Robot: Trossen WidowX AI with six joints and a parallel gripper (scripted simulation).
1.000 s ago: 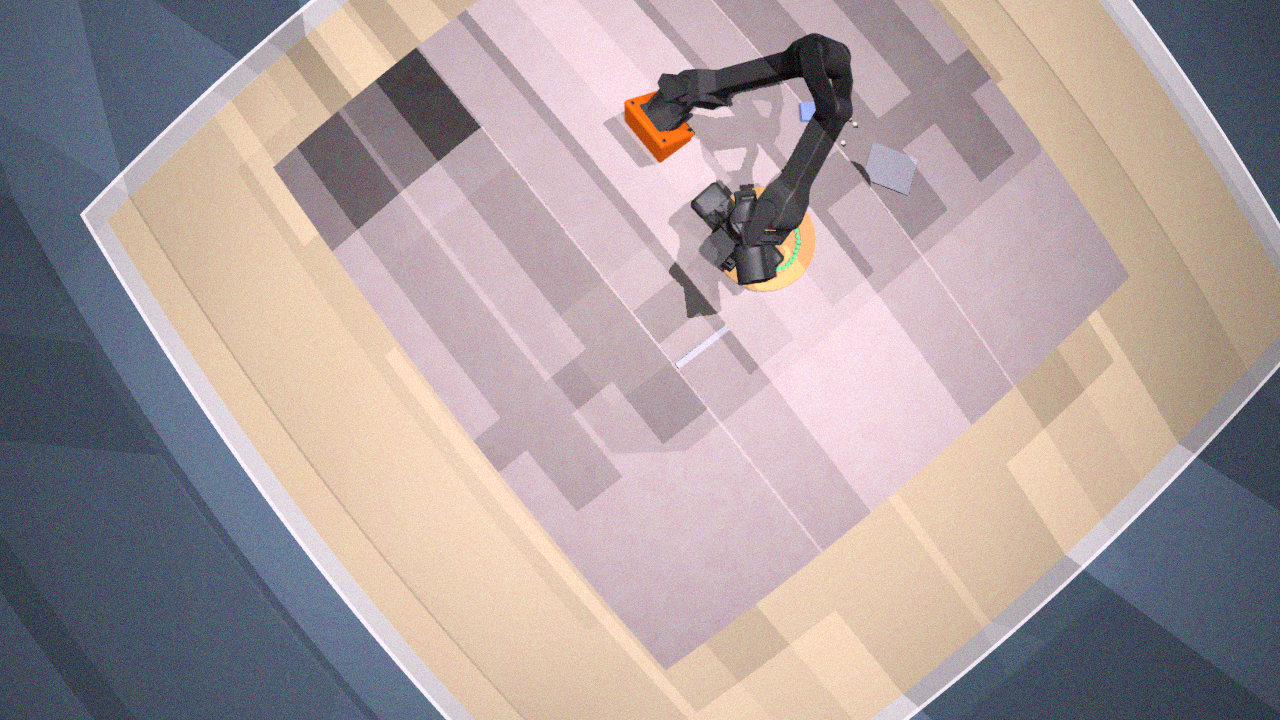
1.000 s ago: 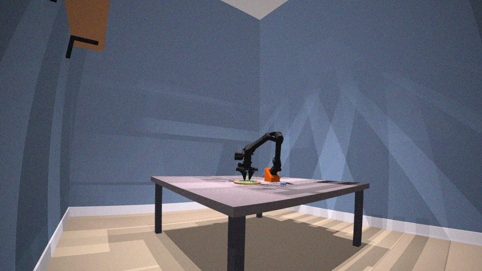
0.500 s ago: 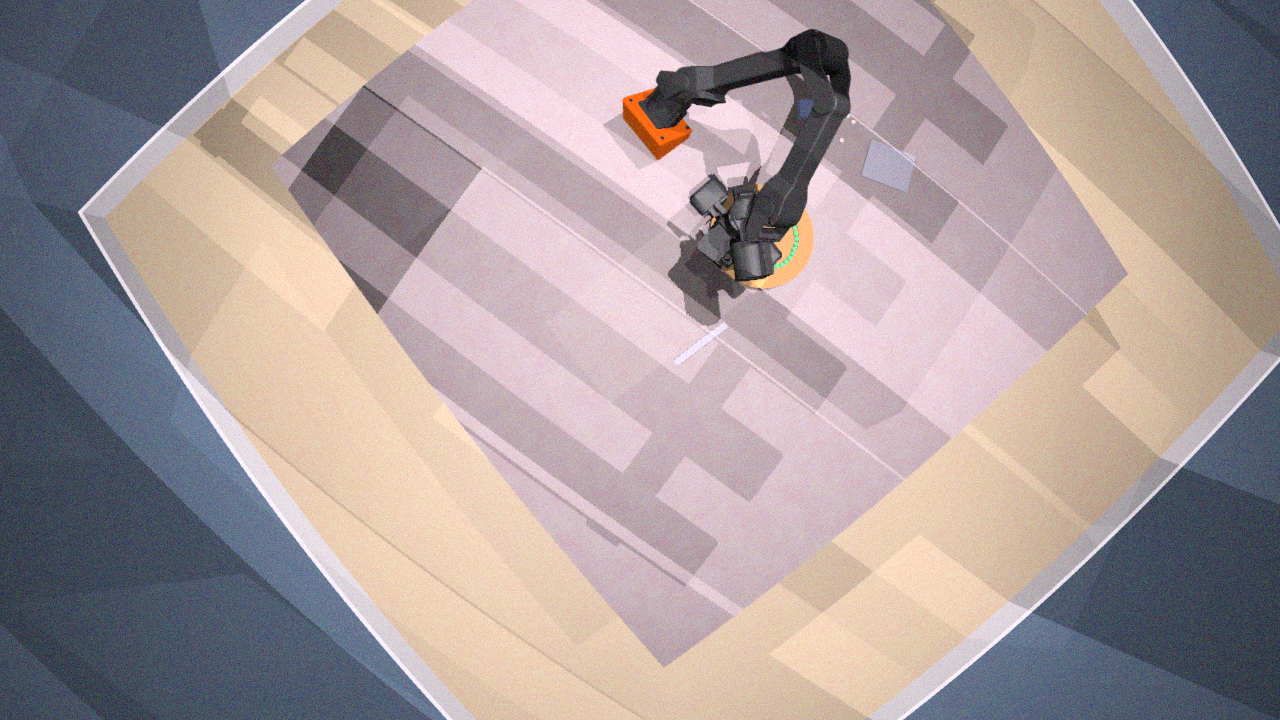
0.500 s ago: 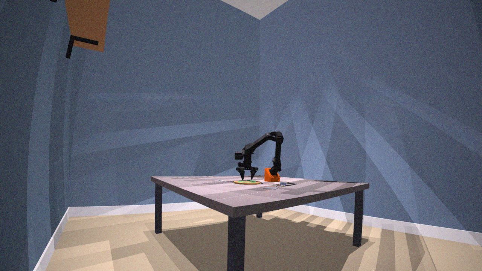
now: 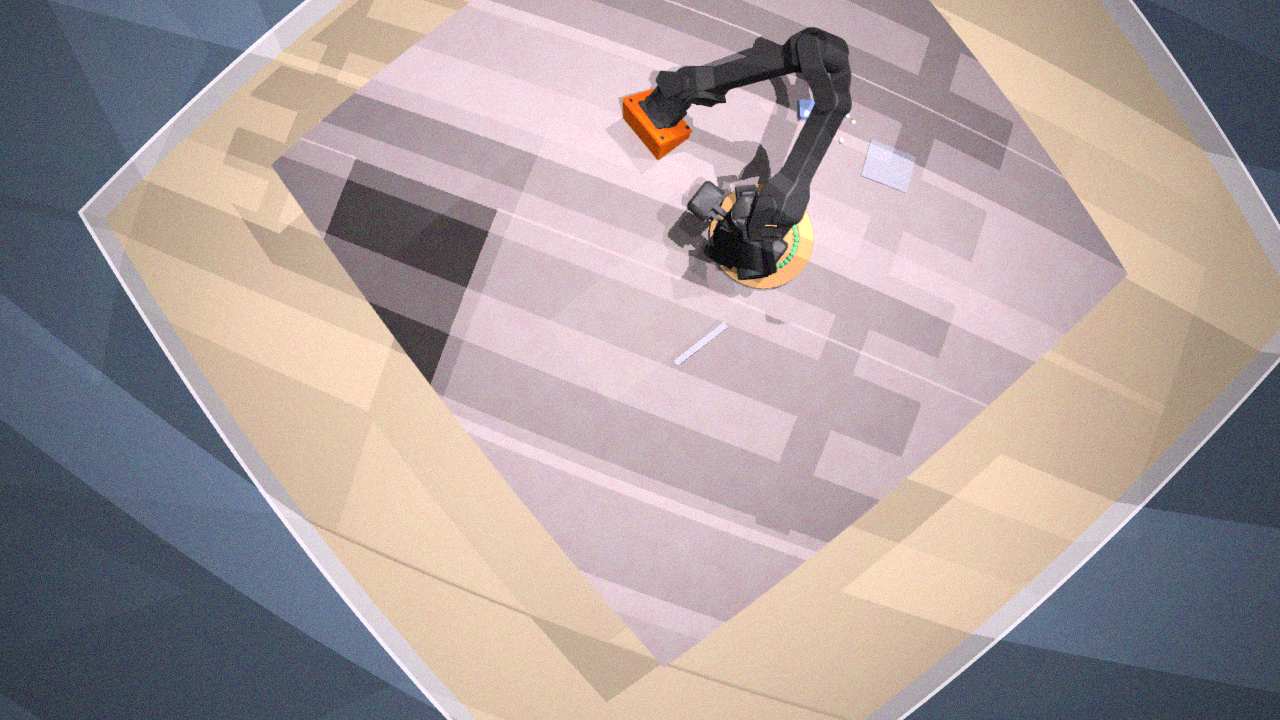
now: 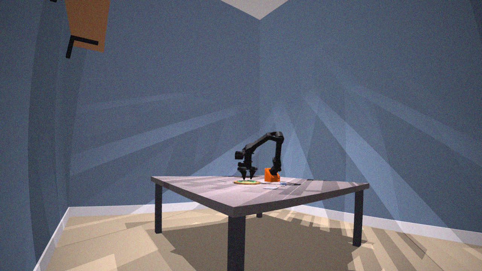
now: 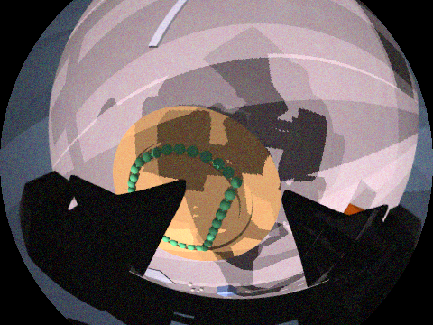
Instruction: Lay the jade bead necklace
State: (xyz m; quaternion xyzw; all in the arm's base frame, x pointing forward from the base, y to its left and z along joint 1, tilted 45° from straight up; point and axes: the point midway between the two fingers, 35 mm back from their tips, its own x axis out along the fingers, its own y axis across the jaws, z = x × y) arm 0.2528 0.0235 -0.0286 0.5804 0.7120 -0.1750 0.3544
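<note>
The round tan bead board is 50 mm to the left of my gripper tip, 40 mm ahead of it and 10 mm below it. Round my gripper tip: white strip: 160 mm to the right, 140 mm ahead, 20 mm below; then pale square sheet: 350 mm to the left, 60 mm ahead, 20 mm below; then blue cube: 270 mm to the left, 120 mm behind, 10 mm below.
</note>
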